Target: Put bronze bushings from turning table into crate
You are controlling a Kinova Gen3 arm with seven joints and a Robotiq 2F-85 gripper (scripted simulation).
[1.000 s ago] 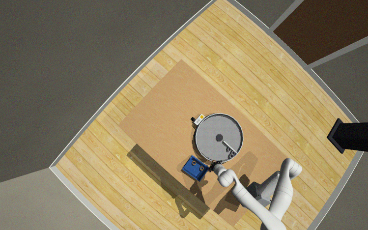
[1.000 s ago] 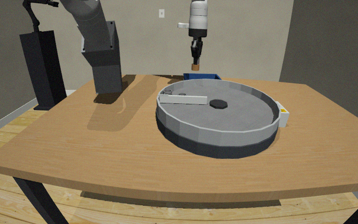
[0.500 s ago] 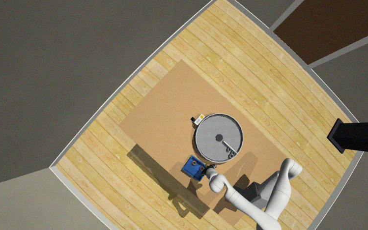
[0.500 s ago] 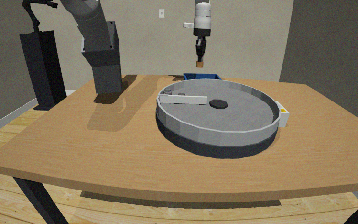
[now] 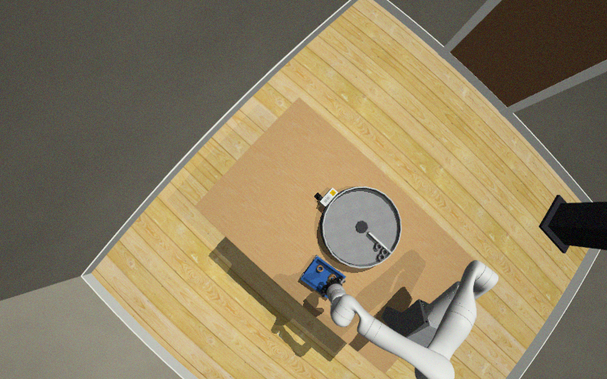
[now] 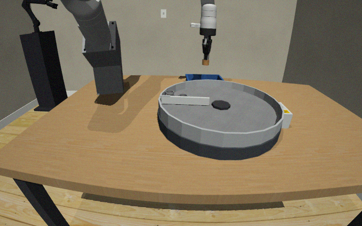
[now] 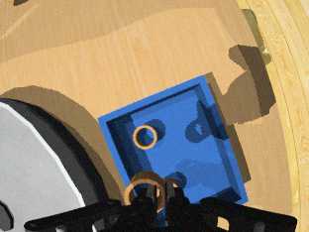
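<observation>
My hand is 2 cm to the right of the blue crate and 14 cm above it. The rest, counted from my hand: grey turning table 3 cm ahead, 31 cm to the right, 11 cm below.
</observation>
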